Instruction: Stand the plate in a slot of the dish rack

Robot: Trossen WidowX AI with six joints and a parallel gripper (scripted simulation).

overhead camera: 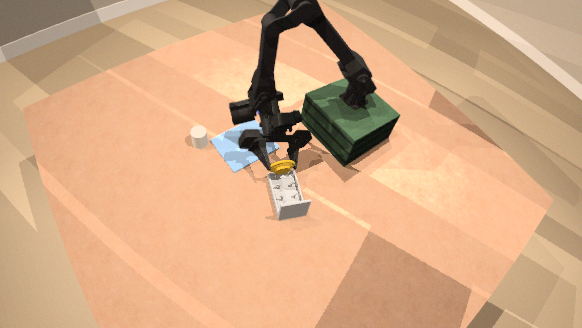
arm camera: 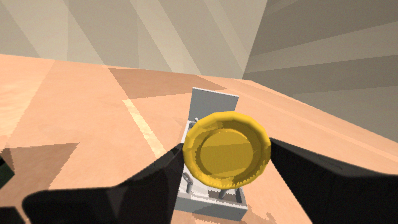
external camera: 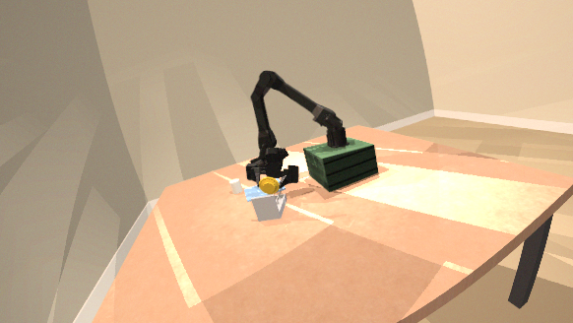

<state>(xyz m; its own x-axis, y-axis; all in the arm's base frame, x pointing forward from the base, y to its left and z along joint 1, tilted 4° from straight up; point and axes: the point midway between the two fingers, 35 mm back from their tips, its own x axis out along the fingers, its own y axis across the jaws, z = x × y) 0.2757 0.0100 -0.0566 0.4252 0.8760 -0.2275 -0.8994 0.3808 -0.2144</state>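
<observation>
Right now the grey dish rack is 4 cm to the left of my gripper tip, 4 cm below it and 1 cm ahead of it. From my gripper tip the other things lie so: light blue mat 16 cm to the right, 6 cm below; then blue spoon 20 cm to the right, 10 cm behind, 6 cm below; then yellow plate 1 cm to the right.
</observation>
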